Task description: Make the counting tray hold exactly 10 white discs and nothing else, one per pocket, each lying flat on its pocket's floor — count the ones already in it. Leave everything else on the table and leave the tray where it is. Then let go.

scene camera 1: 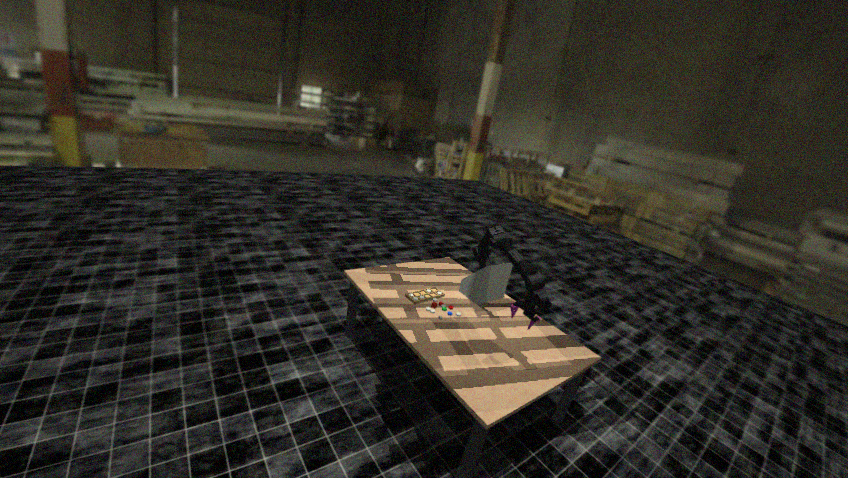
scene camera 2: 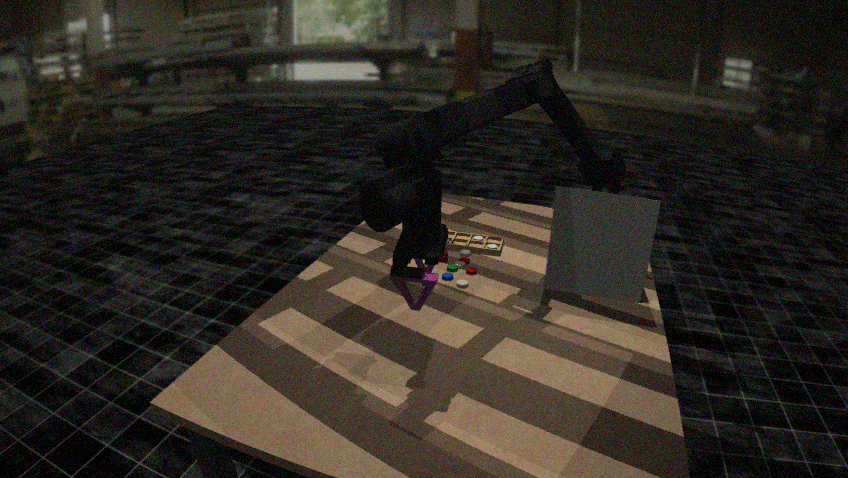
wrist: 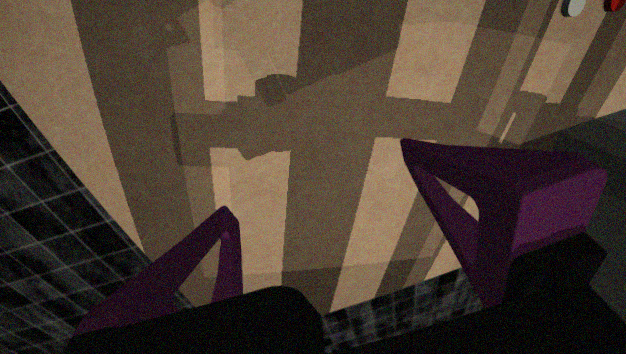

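The tan counting tray (scene camera 1: 429,298) (scene camera 2: 475,248) lies toward the table's far end. Several pockets show white discs; the arm hides part of the tray in the second scene view, and the full count is unclear. Loose white discs lie before it: one (scene camera 1: 458,313) (scene camera 2: 462,283) (wrist: 576,7) nearest the panel side, a pair (scene camera 1: 430,309) at the left, and a greyish one (scene camera 2: 464,252) beside the tray. My gripper (scene camera 1: 521,321) (scene camera 2: 418,290) (wrist: 312,183) is open and empty, above the table, away from tray and discs.
Among the white discs lie a green disc (scene camera 1: 444,308) (scene camera 2: 452,267), a blue disc (scene camera 1: 449,313) (scene camera 2: 447,276), red discs (scene camera 1: 450,307) (scene camera 2: 470,270) and a red block (scene camera 1: 434,304) (scene camera 2: 444,256). A grey upright panel (scene camera 1: 488,285) (scene camera 2: 602,243) stands near the arm's base.
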